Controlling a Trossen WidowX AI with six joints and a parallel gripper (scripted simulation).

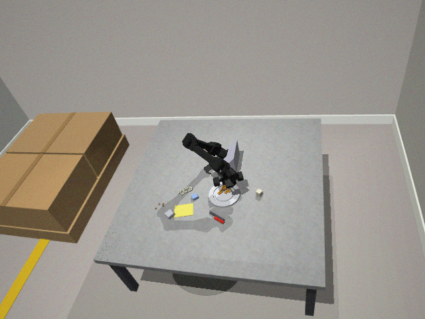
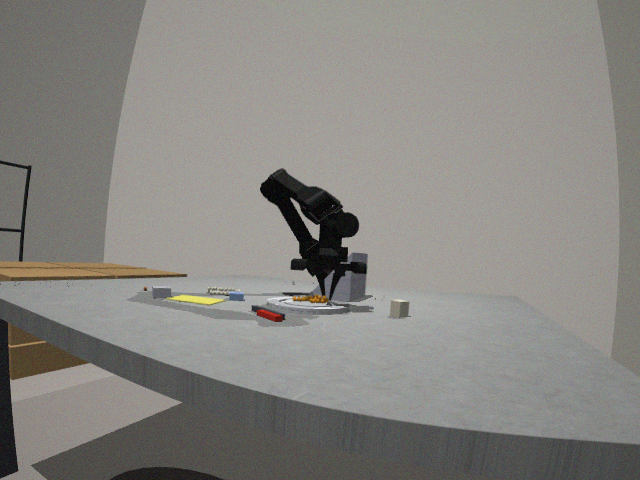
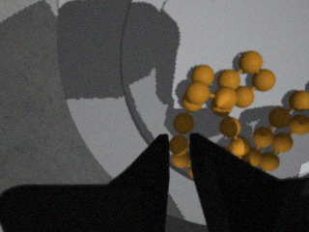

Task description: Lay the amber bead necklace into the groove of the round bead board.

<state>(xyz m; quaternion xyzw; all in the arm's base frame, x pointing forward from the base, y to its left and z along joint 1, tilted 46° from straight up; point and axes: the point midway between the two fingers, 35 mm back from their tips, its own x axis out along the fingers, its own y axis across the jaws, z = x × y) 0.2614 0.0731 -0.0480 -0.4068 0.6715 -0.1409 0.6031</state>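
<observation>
Right now the round bead board is 5 cm ahead of my gripper tip, 3 cm to the right of it and 1 cm below it. Also, from my gripper tip: blue cube: 9 cm ahead, 22 cm to the right, 1 cm below; cream cube: 3 cm ahead, 19 cm to the left; red-handled tool: 23 cm ahead, 3 cm to the right, 1 cm below.
</observation>
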